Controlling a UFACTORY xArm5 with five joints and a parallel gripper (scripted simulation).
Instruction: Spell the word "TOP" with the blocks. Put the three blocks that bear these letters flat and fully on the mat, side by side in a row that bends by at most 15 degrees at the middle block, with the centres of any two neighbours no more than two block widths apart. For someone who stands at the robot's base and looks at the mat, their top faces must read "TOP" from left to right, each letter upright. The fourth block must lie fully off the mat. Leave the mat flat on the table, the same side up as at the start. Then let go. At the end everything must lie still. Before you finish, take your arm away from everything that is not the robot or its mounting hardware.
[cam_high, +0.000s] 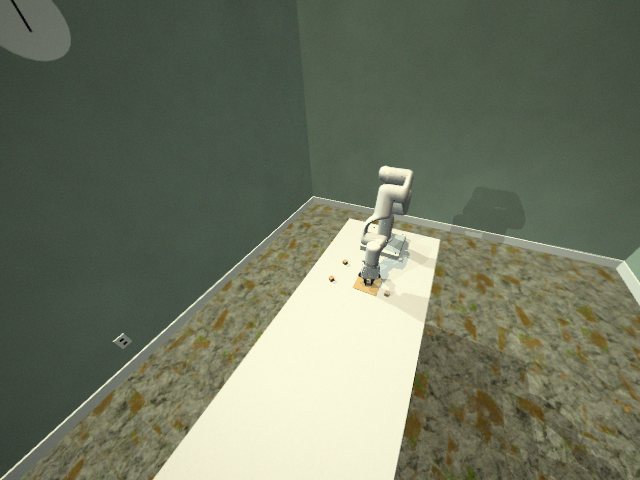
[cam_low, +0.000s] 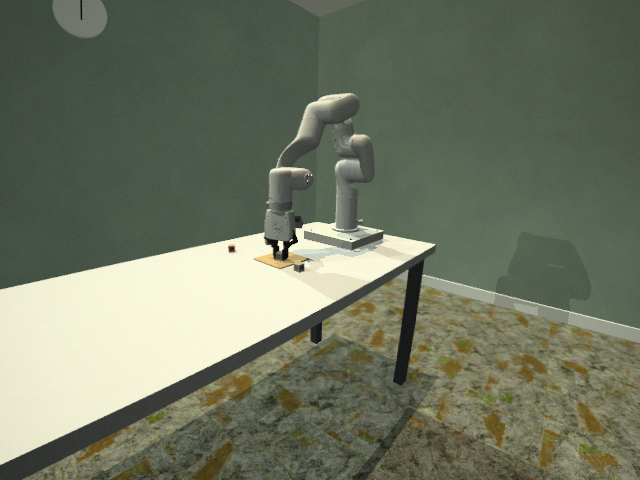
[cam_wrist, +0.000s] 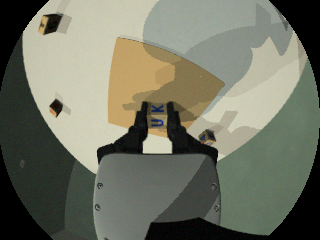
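The tan mat is 20 mm below my hand, 10 mm to the right of it and 10 mm behind it.
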